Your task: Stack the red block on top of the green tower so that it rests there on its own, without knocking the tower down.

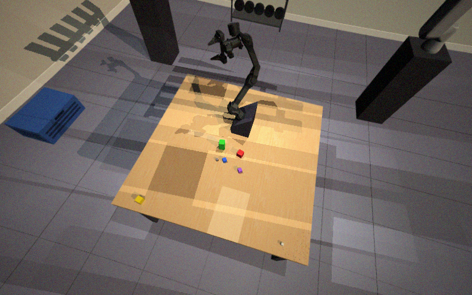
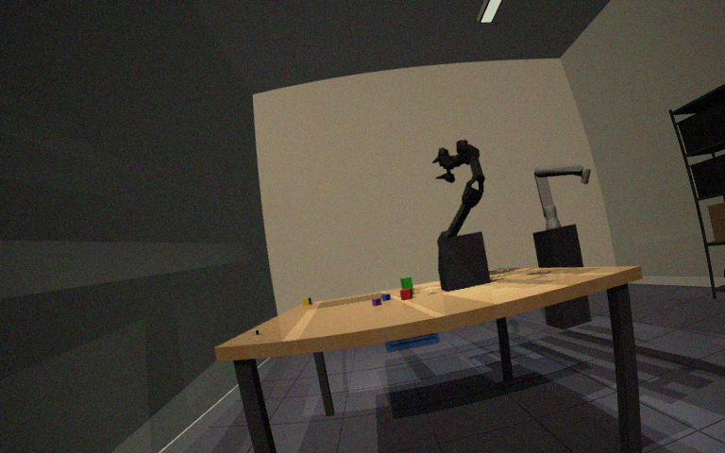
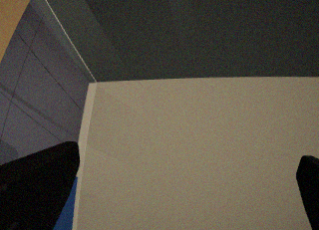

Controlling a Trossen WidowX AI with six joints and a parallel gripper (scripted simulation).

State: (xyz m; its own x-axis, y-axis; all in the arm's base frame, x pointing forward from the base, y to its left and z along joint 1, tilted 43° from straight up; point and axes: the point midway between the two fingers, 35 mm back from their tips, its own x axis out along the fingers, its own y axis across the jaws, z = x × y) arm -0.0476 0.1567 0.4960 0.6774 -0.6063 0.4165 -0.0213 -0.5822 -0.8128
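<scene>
Right now my gripper tip is 59 cm above the red block, 31 cm short of it and 30 cm to the right of it. From my gripper tip the other things lie so: small grey block (60 cm below, 39 cm ahead, 14 cm to the left); then blue block (59 cm below, 39 cm ahead, 20 cm to the left); then purple block (59 cm below, 44 cm ahead, 33 cm to the left).
</scene>
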